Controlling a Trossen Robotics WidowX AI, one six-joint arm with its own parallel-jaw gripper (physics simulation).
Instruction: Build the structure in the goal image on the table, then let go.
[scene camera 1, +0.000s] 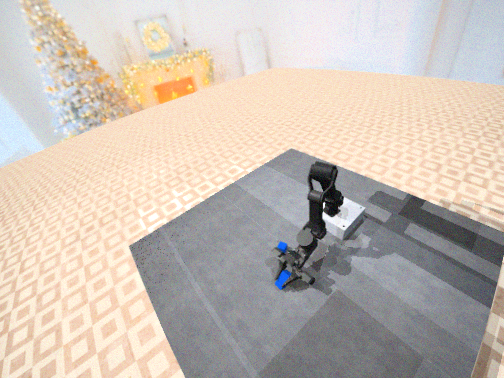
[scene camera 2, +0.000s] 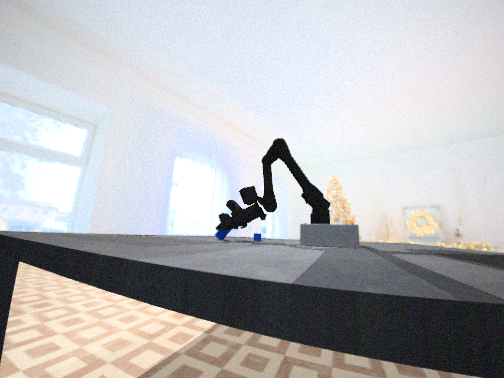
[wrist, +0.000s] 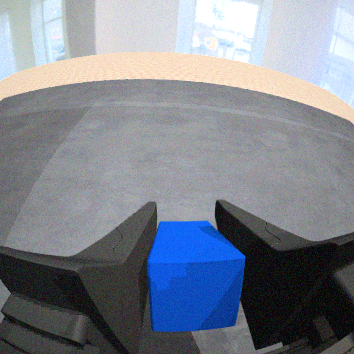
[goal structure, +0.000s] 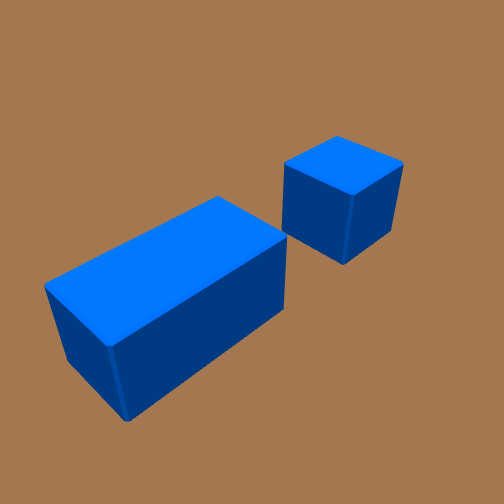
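Where they show: gripper, between the fingertips: (scene camera 1: 278, 283) (scene camera 2: 218, 228) (wrist: 185, 208); arm's base, origin of its link: (scene camera 1: 331, 210) (scene camera 2: 321, 225).
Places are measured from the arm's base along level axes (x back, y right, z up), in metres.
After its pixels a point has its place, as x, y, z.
Observation:
My gripper (scene camera 1: 286, 273) (scene camera 2: 224, 229) @[-0.409, -0.116, -0.026] (wrist: 185, 208) @[-0.409, -0.116, -0.026] is shut on a blue block (scene camera 1: 282, 281) @[-0.392, -0.119, -0.026] (scene camera 2: 221, 235) @[-0.378, -0.127, -0.053] (wrist: 195, 292) @[-0.361, -0.111, -0.010]. The held block looks longer than it is wide in scene camera 1 and is tilted with the downward-slanting gripper. Its lower end is at or very close to the table (scene camera 1: 210, 280) @[-0.620, 0.083, -0.072] (scene camera 2: 175, 255) @[-0.075, -0.599, -0.071] (wrist: 165, 150) @[-0.518, -0.142, -0.071]; contact cannot be told. A second, small blue block (scene camera 1: 282, 246) @[-0.288, 0.012, -0.039] (scene camera 2: 257, 237) @[-0.278, 0.003, -0.056] rests on the table, apart from the held block and beside the gripper. It does not show in the wrist view.
The arm's pale base box (scene camera 1: 345, 225) @[-0.022, -0.101, 0.000] (scene camera 2: 330, 235) @[0.051, -0.105, -0.036] stands on the table behind the gripper. The arm (scene camera 1: 316, 210) @[-0.209, -0.092, 0.212] (scene camera 2: 268, 182) @[-0.182, -0.093, 0.165] arches from it over the table. The table's dark front edge (scene camera 2: 250, 305) @[0.077, -0.646, -0.092] crosses scene camera 2.

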